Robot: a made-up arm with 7 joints. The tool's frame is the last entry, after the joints.
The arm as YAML. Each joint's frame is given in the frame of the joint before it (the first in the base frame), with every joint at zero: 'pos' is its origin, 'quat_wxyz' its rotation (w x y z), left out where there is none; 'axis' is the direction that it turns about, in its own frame. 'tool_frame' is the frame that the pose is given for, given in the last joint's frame.
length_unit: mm
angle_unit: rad
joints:
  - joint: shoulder
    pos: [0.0, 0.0, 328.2]
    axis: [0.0, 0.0, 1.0]
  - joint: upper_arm
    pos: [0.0, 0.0, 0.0]
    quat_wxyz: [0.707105, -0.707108, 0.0, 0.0]
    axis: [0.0, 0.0, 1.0]
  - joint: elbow
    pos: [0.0, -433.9, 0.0]
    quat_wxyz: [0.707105, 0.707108, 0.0, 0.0]
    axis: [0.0, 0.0, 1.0]
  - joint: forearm
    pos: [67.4, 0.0, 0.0]
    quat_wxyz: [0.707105, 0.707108, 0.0, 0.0]
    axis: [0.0, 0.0, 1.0]
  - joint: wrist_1
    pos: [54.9, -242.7, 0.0]
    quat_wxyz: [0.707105, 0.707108, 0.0, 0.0]
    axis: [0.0, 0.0, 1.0]
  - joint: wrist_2
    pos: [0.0, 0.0, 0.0]
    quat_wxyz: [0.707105, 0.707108, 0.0, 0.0]
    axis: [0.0, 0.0, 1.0]
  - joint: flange
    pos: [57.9, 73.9, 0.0]
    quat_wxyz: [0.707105, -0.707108, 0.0, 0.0]
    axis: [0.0, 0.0, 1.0]
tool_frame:
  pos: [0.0, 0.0, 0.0]
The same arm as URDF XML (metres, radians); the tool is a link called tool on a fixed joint. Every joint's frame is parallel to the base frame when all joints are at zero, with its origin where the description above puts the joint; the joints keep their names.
<robot name="arm">
  <link name="base"/>
  <link name="link1"/>
  <link name="link2"/>
  <link name="link3"/>
  <link name="link4"/>
  <link name="link5"/>
  <link name="link6"/>
  <link name="link7"/>
  <link name="tool"/>
  <joint name="shoulder" type="continuous">
    <parent link="base"/>
    <child link="link1"/>
    <origin xyz="0.0000 0.0000 0.3282"/>
    <axis xyz="0 0 1"/>
  </joint>
  <joint name="upper_arm" type="continuous">
    <parent link="link1"/>
    <child link="link2"/>
    <origin xyz="0.0000 0.0000 0.0000"/>
    <axis xyz="0 1 0"/>
  </joint>
  <joint name="elbow" type="continuous">
    <parent link="link2"/>
    <child link="link3"/>
    <origin xyz="0.0000 0.0000 0.4339"/>
    <axis xyz="0 0 1"/>
  </joint>
  <joint name="forearm" type="continuous">
    <parent link="link3"/>
    <child link="link4"/>
    <origin xyz="0.0674 0.0000 0.0000"/>
    <axis xyz="0 -1 0"/>
  </joint>
  <joint name="wrist_1" type="continuous">
    <parent link="link4"/>
    <child link="link5"/>
    <origin xyz="0.0549 0.0000 -0.2427"/>
    <axis xyz="0 0 -1"/>
  </joint>
  <joint name="wrist_2" type="continuous">
    <parent link="link5"/>
    <child link="link6"/>
    <origin xyz="0.0000 0.0000 0.0000"/>
    <axis xyz="0 1 0"/>
  </joint>
  <joint name="flange" type="continuous">
    <parent link="link6"/>
    <child link="link7"/>
    <origin xyz="0.0579 0.0000 -0.0739"/>
    <axis xyz="0 0 -1"/>
  </joint>
  <joint name="tool_joint" type="fixed">
    <parent link="link7"/>
    <child link="tool"/>
    <origin xyz="0.0000 0.0000 0.0000" rpy="-3.1416 0.0000 0.0000"/>
  </joint>
</robot>

